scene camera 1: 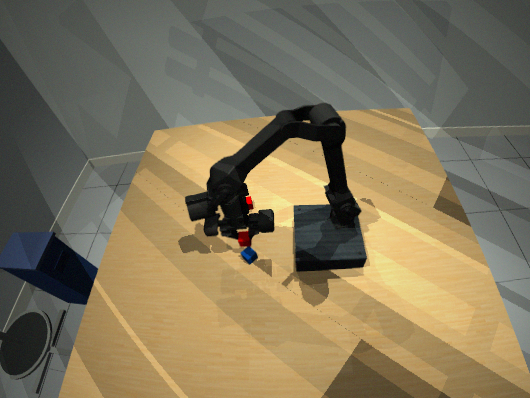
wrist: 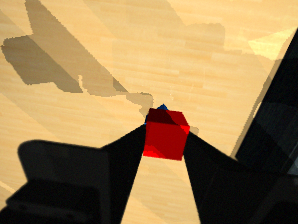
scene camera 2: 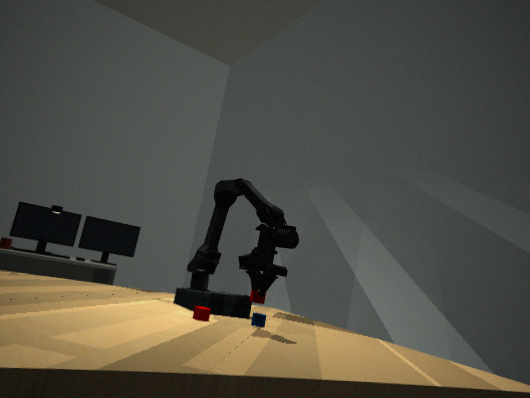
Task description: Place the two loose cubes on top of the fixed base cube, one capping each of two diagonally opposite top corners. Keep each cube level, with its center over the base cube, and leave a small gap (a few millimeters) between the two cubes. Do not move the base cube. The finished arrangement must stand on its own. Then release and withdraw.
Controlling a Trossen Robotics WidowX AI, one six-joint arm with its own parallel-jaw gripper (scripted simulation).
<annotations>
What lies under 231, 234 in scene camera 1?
My gripper.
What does my gripper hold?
A red cube.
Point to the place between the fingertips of my gripper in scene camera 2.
257, 296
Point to a red cube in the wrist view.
166, 131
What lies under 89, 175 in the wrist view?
My gripper.
</annotations>
